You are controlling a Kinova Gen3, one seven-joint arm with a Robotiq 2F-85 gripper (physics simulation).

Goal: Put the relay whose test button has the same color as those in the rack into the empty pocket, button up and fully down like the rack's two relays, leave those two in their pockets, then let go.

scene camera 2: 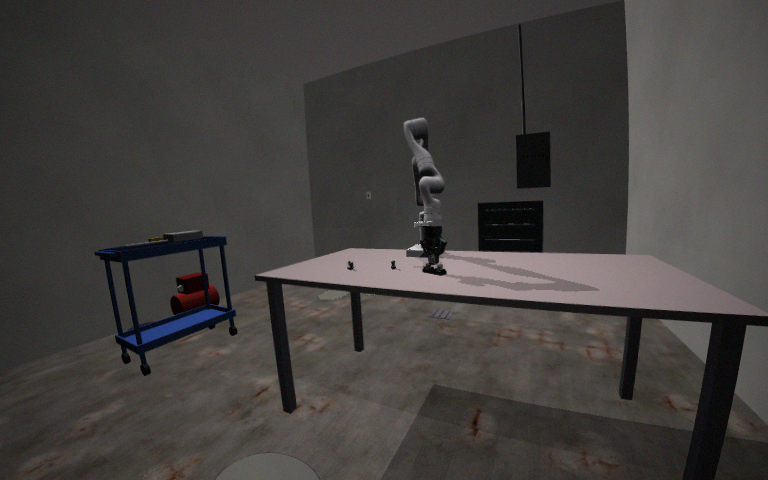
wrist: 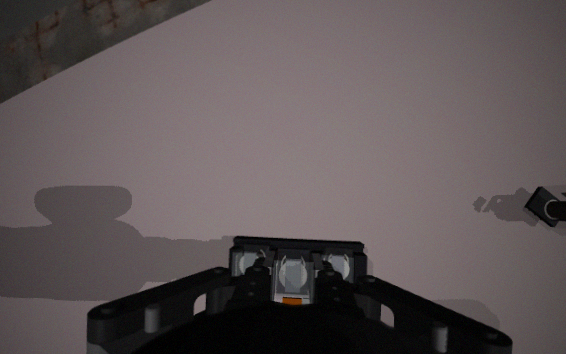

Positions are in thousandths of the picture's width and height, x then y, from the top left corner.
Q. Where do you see an orange-button relay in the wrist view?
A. At 430,727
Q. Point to a black rack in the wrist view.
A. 557,696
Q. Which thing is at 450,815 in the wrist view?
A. My gripper.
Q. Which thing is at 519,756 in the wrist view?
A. An orange-button relay.
